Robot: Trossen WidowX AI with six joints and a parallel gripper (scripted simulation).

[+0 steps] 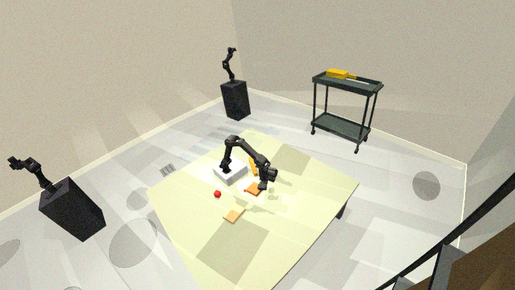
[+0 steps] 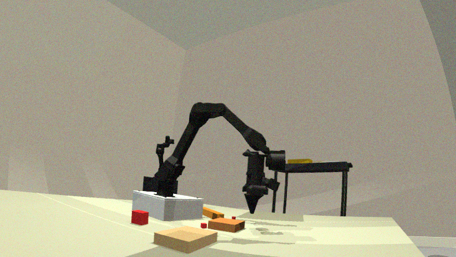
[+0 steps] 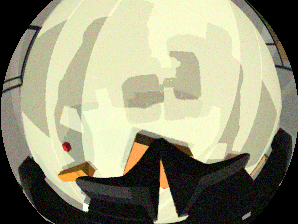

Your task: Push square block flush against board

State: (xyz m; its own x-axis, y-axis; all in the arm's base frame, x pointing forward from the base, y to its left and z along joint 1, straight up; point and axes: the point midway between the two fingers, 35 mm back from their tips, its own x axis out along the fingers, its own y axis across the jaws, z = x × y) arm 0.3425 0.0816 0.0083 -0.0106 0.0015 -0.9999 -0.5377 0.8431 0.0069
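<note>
Right now my gripper tip is 7 cm past the square orange block, 4 cm to the left of it and 5 cm above it. From my gripper tip the other things lie so: orange piece: 26 cm behind, 14 cm to the left, 4 cm below; then tan block: 4 cm behind, 29 cm to the right, 5 cm below.
</note>
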